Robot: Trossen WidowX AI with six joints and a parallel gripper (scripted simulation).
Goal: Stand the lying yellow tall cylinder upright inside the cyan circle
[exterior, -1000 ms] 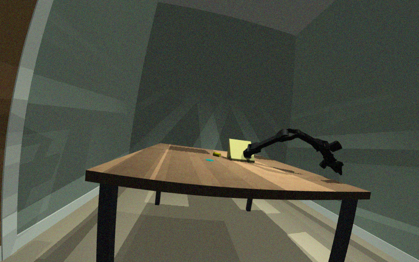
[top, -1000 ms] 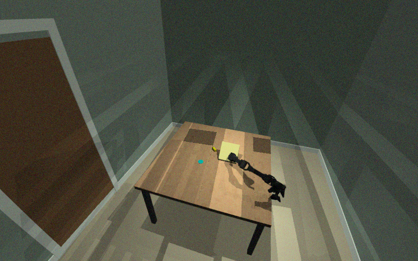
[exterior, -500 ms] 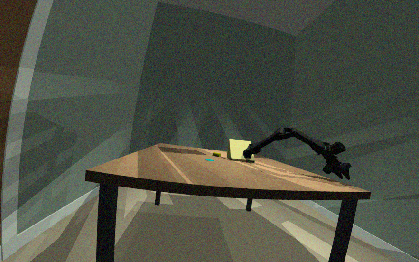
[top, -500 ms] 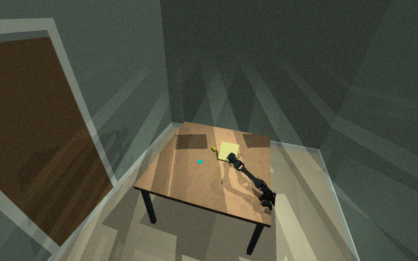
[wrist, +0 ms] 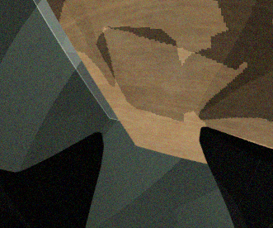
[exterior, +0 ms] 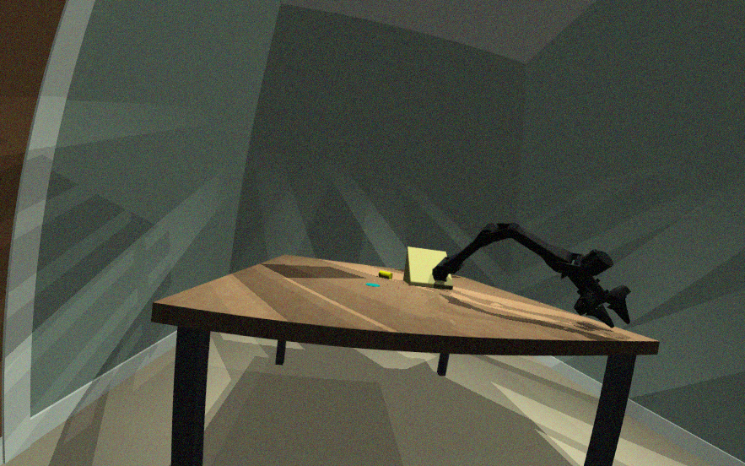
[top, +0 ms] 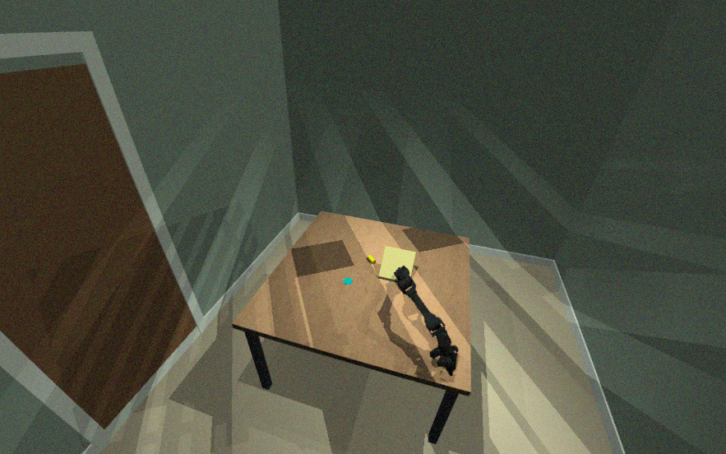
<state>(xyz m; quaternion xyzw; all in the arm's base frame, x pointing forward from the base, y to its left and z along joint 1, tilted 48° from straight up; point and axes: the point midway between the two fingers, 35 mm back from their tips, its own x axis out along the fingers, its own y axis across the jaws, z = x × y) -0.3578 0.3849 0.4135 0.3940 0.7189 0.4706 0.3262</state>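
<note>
My gripper tip is now 61 cm short of the yellow cylinder, 70 cm to the left of it and 1 cm above it. Also, from my gripper tip: cyan circle: 71 cm ahead, 45 cm to the right, 3 cm below.
</note>
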